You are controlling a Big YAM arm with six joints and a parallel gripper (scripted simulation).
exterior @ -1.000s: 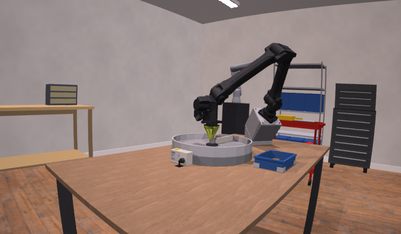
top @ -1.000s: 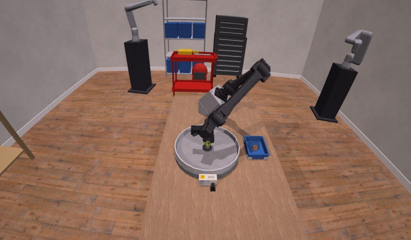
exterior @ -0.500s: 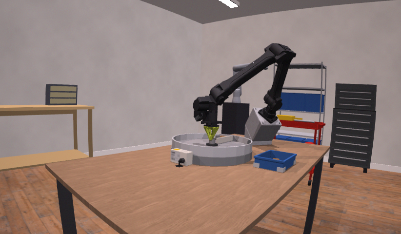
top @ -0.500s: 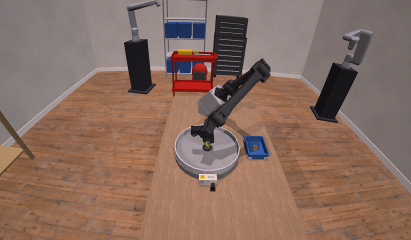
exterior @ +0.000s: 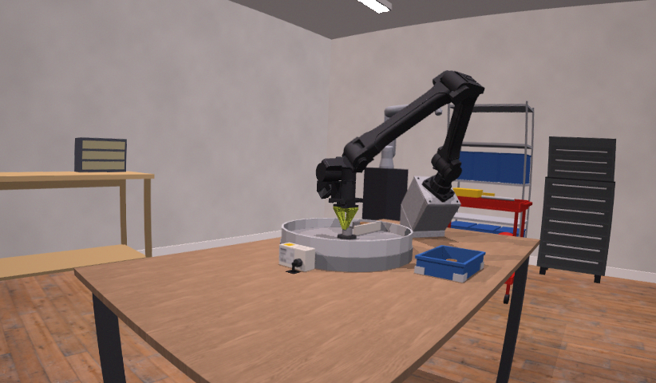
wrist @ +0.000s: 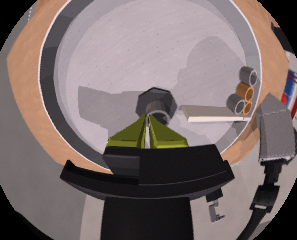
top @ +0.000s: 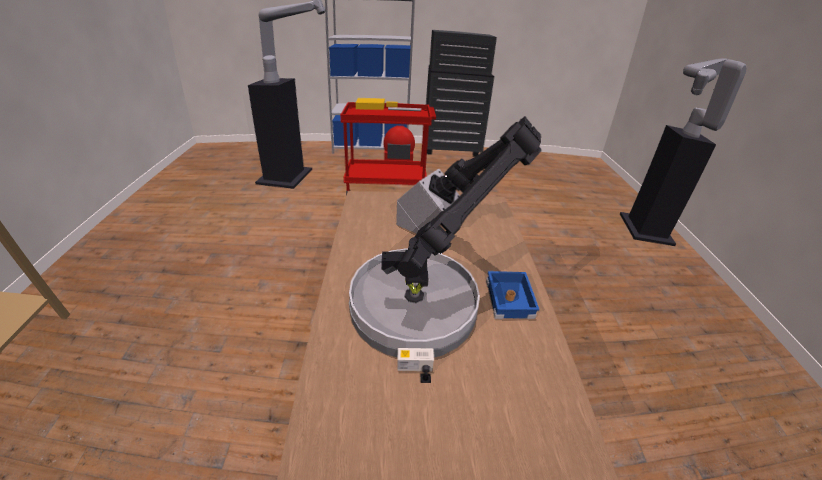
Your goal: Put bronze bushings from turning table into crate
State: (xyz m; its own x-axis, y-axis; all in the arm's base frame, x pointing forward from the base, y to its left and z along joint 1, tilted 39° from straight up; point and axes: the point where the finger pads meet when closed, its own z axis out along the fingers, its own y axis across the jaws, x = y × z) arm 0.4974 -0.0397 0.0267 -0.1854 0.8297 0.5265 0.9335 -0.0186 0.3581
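The turning table is 1 cm behind my hand and 4 cm below it. From my hand the other things lie so: crate: 12 cm behind, 33 cm to the left, 7 cm below.
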